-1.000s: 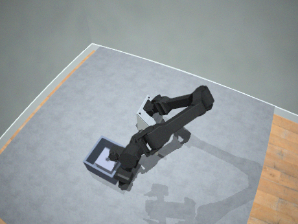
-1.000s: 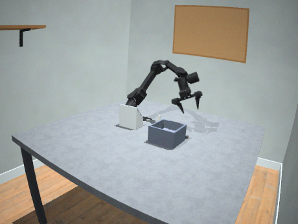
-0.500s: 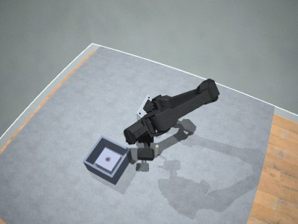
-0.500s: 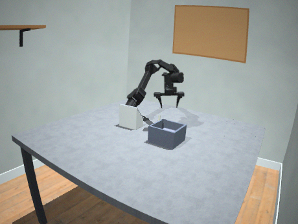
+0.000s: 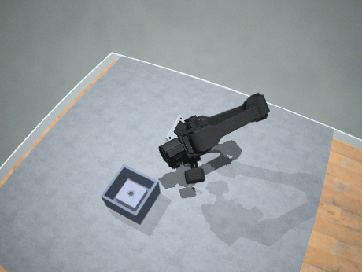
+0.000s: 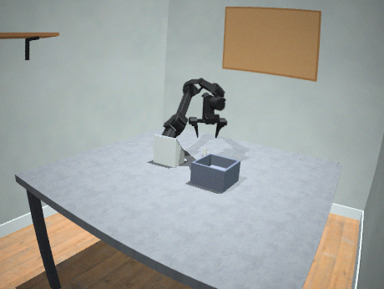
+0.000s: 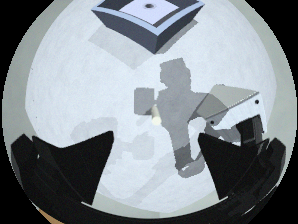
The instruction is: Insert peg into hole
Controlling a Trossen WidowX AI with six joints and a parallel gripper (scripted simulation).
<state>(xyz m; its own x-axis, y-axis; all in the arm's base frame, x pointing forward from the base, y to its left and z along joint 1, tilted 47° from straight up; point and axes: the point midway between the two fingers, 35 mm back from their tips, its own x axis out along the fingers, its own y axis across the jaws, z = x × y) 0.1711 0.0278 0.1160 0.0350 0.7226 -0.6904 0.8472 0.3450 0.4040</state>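
My gripper is now 130 mm above the pale peg. From my hand the other things lie so: blue-grey box: 190 mm to the right, 140 mm below, 140 mm ahead.
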